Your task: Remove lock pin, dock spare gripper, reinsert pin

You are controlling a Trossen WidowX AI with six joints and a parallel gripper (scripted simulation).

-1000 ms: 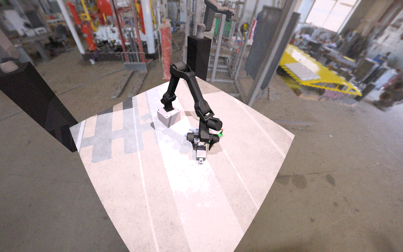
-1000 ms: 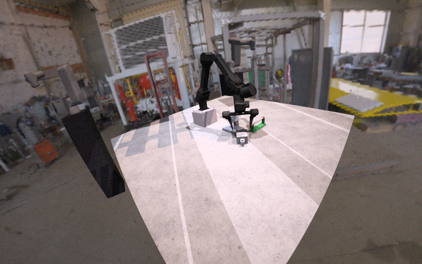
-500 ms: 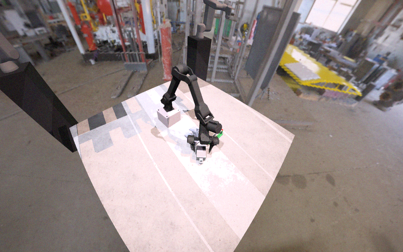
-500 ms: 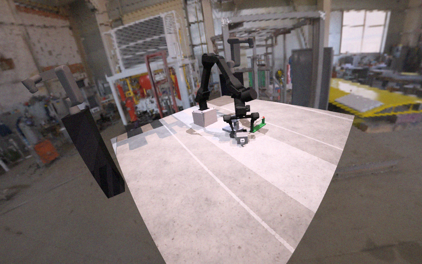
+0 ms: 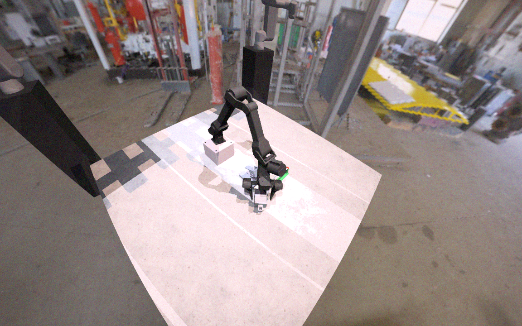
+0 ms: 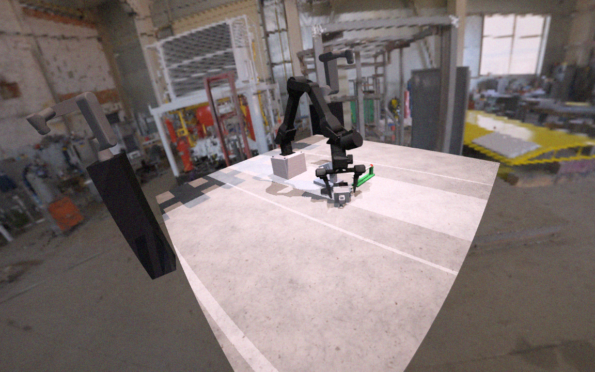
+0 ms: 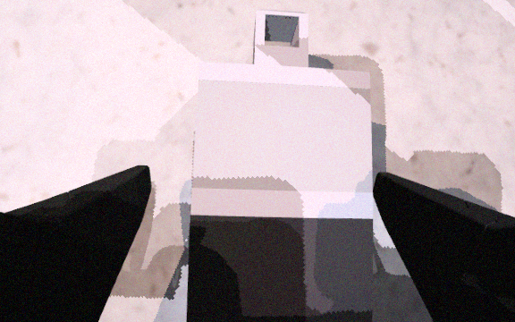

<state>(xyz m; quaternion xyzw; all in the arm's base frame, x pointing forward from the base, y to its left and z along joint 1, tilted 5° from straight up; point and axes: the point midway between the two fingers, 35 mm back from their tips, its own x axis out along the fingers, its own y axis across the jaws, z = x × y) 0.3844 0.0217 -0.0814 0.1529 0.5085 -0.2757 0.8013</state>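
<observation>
Right now my gripper tip is 1 cm to the left of the spare gripper and 1 cm short of it. Also, from my gripper tip: socket 13 cm behind, 4 cm to the left, 3 cm above; green stand 17 cm to the left, 5 cm behind.
</observation>
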